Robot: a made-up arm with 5 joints.
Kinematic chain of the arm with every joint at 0, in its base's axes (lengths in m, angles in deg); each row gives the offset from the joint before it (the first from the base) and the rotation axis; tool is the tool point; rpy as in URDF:
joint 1: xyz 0.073 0 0.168 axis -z
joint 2: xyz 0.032 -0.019 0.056 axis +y
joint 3: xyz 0.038 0 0.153 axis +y
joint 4: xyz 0.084 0 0.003 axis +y
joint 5: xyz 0.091 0.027 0 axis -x
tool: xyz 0 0 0 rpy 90 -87.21 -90
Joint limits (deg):
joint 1: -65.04..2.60
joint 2: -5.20..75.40
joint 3: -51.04..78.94
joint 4: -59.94..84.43
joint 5: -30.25..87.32
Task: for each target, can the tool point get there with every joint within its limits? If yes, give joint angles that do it. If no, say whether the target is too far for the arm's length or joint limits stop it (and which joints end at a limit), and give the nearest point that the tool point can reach.
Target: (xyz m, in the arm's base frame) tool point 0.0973 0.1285 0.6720
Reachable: no: too far | nearest point 0.1126 0.1041 0.5417 | short by 0.133 m
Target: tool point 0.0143 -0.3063 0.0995
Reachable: no: joint limits stop it (at a limit: joint 1, joint 2) | nearest point 0.1089 0.0064 0.1428 | short by 0.330 m
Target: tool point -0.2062 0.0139 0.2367
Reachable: no: joint limits stop it (at a limit: joint 1, joint 2, joint 3, joint 4) | nearest point 0.0649 0.0015 0.2662 | short by 0.273 m
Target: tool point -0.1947 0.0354 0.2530
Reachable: no: joint limits stop it (at a limit: joint 1, joint 2, joint 3, joint 4) | nearest point 0.0649 0.0015 0.2662 | short by 0.262 m
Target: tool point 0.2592 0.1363 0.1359
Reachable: yes | joints -34.22 48.64 10.61 22.41 7.81
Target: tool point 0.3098 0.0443 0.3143
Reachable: yes | joints -8.69 2.62 23.65 -9.48 25.86
